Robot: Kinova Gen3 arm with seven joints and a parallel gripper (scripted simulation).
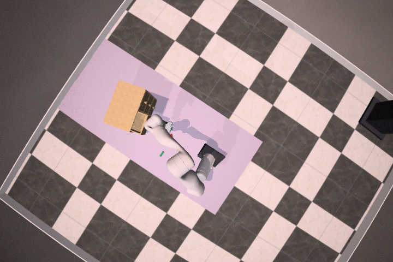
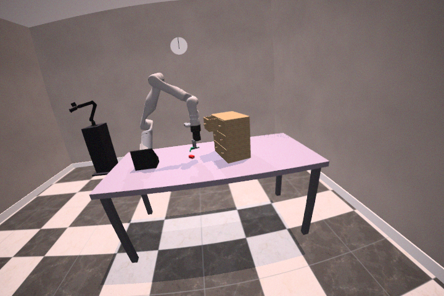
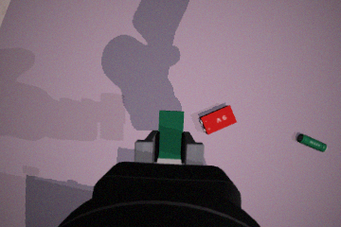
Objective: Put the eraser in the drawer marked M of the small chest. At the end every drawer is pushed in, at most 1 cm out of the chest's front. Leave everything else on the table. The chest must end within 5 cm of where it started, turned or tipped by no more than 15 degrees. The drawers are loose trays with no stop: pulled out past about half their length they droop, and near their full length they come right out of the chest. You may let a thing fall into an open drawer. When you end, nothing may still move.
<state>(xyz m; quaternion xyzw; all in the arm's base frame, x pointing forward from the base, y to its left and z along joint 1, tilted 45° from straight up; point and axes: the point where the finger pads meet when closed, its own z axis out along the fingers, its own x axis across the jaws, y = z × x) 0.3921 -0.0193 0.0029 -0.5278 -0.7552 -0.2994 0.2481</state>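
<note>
Right now the eraser is 1 cm ahead of my hand and 2 cm below it. From my hand the other things lie so: drawer (19 cm ahead, 8 cm to the left, 12 cm above); then small red block (4 cm behind, 5 cm to the left, 11 cm below); then green piece (6 cm behind, 22 cm to the left, 11 cm below).
</note>
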